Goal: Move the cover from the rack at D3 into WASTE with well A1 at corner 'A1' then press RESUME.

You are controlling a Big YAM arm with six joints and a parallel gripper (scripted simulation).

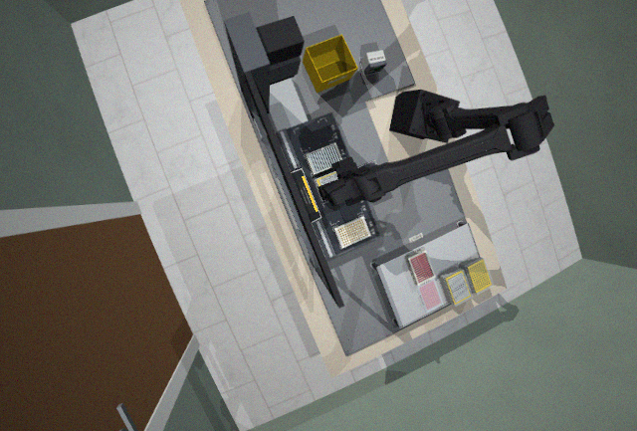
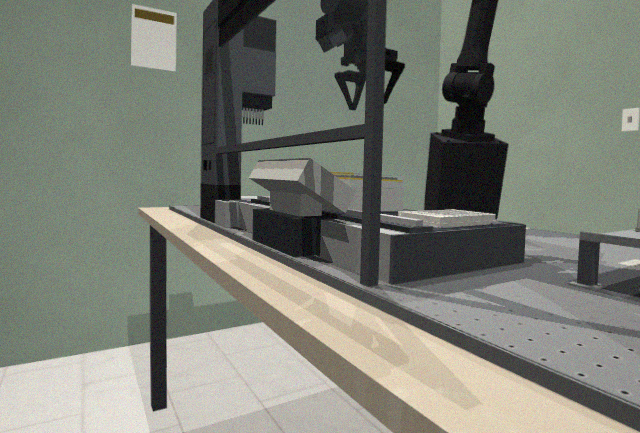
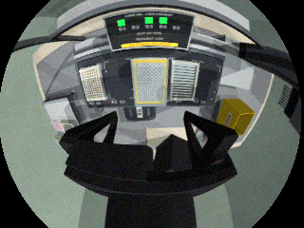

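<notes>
Right now the clear cover is 14 cm below my hand. The rest, counted from my hand: gantry post (28 cm to the left, 14 cm ahead, 3 cm below); then cream plate (20 cm to the left, 20 cm below, 4 cm behind); then yellow-framed tip rack (16 cm below, 1 cm to the right).
</notes>
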